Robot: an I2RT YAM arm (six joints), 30 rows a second.
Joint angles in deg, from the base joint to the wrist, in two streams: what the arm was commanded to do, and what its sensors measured. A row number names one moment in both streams.
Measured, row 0:
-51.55 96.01 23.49 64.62 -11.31 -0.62
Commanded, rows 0 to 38:
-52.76 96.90 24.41 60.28 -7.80 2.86
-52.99 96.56 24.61 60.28 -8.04 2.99
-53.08 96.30 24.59 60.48 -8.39 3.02
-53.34 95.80 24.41 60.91 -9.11 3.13
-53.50 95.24 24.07 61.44 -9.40 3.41
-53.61 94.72 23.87 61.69 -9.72 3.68
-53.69 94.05 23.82 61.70 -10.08 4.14
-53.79 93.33 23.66 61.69 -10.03 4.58
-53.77 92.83 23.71 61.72 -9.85 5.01
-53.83 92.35 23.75 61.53 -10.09 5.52
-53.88 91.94 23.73 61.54 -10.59 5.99
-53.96 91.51 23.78 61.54 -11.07 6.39
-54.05 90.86 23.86 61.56 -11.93 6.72
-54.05 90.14 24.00 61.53 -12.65 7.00
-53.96 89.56 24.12 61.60 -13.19 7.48
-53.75 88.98 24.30 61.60 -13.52 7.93
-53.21 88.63 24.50 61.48 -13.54 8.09
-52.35 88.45 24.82 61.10 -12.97 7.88
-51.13 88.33 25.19 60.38 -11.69 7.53
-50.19 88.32 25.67 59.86 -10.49 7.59
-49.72 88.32 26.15 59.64 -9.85 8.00
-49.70 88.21 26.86 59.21 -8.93 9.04
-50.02 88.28 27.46 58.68 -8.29 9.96
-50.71 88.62 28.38 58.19 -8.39 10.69
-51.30 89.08 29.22 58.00 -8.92 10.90
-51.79 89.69 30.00 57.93 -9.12 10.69
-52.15 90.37 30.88 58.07 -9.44 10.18
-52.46 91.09 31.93 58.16 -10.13 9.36
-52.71 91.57 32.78 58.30 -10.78 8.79
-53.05 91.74 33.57 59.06 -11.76 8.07
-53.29 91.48 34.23 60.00 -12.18 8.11
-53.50 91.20 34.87 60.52 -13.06 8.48
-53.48 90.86 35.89 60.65 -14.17 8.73
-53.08 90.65 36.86 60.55 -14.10 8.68
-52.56 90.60 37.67 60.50 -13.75 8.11
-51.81 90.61 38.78 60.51 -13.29 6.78
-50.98 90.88 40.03 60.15 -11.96 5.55
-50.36 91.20 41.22 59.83 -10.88 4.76
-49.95 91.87 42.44 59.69 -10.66 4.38
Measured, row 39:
-51.51 91.07 39.31 58.61 -11.81 6.66
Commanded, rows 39 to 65:
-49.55 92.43 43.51 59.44 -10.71 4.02
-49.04 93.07 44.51 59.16 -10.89 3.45
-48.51 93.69 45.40 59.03 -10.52 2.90
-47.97 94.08 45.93 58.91 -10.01 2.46
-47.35 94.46 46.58 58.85 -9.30 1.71
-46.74 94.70 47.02 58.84 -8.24 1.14
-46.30 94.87 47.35 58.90 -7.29 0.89
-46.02 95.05 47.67 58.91 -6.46 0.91
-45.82 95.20 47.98 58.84 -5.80 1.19
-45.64 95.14 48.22 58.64 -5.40 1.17
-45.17 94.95 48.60 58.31 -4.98 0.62
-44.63 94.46 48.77 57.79 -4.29 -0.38
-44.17 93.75 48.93 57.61 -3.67 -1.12
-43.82 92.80 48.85 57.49 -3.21 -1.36
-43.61 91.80 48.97 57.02 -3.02 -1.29
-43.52 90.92 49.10 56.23 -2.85 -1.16
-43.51 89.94 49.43 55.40 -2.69 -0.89
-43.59 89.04 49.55 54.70 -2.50 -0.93
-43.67 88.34 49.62 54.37 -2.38 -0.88
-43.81 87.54 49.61 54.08 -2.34 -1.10
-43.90 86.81 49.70 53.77 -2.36 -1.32
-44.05 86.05 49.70 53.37 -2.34 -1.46
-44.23 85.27 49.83 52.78 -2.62 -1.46
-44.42 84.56 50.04 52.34 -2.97 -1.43
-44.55 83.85 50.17 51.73 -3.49 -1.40
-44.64 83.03 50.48 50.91 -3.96 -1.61
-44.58 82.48 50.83 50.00 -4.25 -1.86
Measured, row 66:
-44.29 84.95 48.93 51.77 -3.53 -1.23
